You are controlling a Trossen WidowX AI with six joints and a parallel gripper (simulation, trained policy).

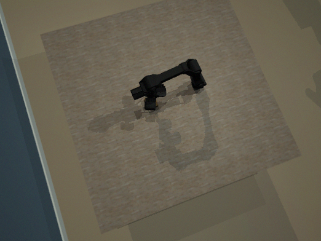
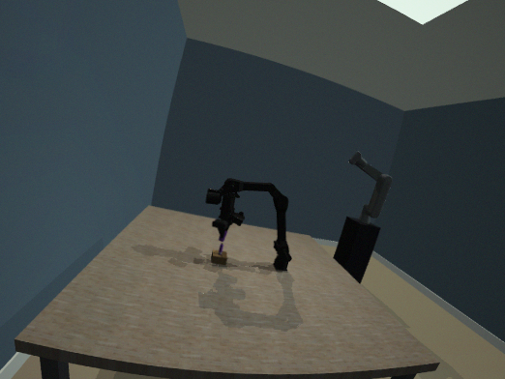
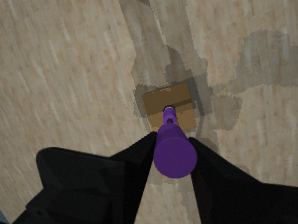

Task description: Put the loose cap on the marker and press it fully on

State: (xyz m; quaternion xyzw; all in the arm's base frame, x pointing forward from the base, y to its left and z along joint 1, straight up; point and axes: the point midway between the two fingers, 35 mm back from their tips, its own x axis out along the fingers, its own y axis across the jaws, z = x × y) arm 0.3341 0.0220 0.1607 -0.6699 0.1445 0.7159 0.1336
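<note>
Right now the tan holder block is 110 mm below my gripper tip. Also, from my gripper tip: purple cap 10 mm above.
</note>
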